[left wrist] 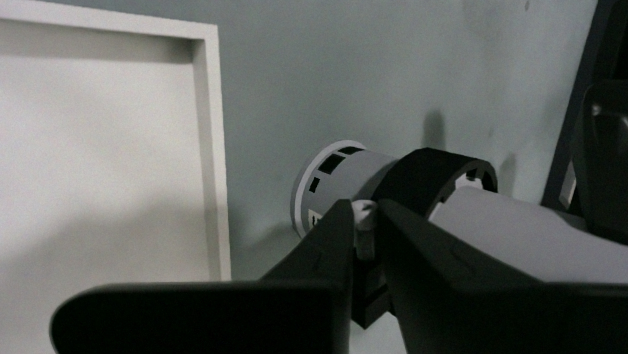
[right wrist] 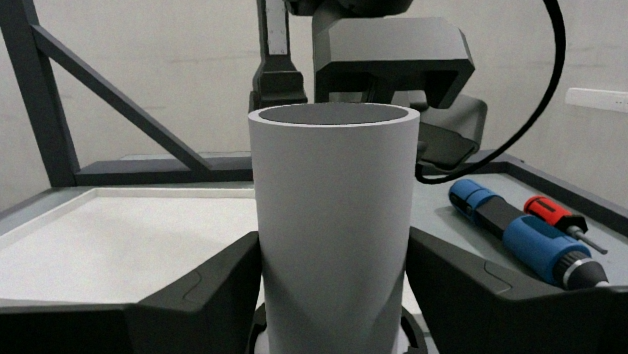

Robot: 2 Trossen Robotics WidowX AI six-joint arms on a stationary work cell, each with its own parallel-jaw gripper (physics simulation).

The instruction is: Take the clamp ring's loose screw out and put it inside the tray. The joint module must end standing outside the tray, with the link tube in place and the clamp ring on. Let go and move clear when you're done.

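The joint module stands outside the tray, near its edge. The black clamp ring is around its upper end, and the grey link tube is in place. My left gripper is shut on the pale screw at the ring's side; whether the screw is clear of the ring is hidden by the fingers. My right gripper is shut on the link tube, one finger on each side.
In the right wrist view, the left arm's wrist is behind the tube, with a black cable curving down on its right. A blue power screwdriver and a red screwdriver lie at the right. Dark frame bars rise behind the tray.
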